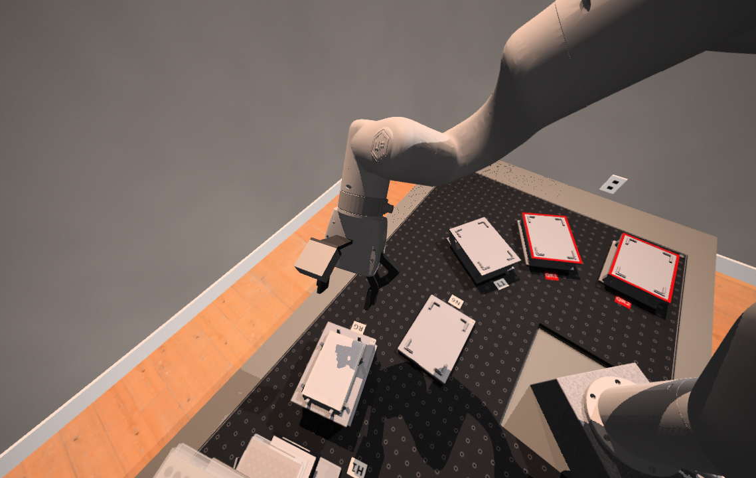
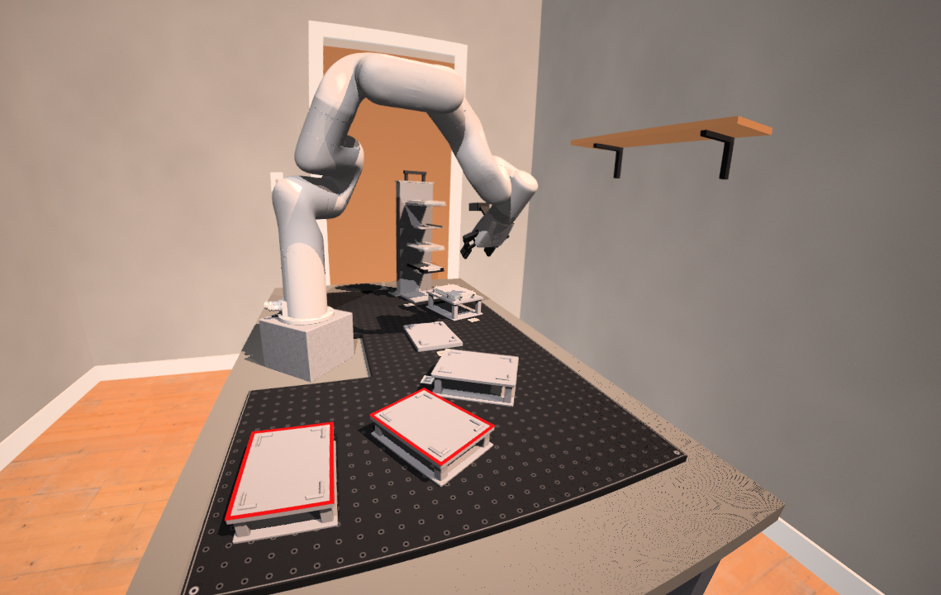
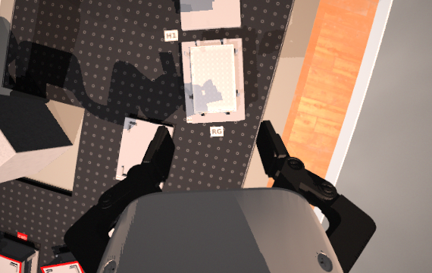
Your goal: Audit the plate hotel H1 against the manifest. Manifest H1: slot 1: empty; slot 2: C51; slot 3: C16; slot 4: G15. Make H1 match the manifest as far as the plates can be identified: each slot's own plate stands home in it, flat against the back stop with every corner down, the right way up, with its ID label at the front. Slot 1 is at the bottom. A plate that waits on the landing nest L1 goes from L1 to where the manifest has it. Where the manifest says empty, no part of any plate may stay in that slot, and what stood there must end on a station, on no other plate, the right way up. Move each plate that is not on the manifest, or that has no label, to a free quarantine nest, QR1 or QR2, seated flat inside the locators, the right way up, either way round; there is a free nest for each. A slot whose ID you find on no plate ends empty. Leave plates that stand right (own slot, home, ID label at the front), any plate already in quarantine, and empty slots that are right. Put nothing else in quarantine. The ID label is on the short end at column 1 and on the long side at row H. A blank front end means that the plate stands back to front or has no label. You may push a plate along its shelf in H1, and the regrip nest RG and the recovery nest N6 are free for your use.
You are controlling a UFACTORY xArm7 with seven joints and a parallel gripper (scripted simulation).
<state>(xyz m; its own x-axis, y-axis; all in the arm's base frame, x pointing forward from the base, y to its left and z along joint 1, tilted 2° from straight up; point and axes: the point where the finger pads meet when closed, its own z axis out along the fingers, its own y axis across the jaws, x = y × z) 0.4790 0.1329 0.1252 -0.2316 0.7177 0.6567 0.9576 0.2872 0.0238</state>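
My gripper is now 150 mm above the white well plate, 100 mm to the right of it and 30 mm past it. The rest, counted from my hand: regrip nest RG: 160 mm below, 100 mm to the left, 30 mm behind; RG label: 220 mm below; recovery nest N6: 210 mm below, 170 mm behind, 100 mm to the right.
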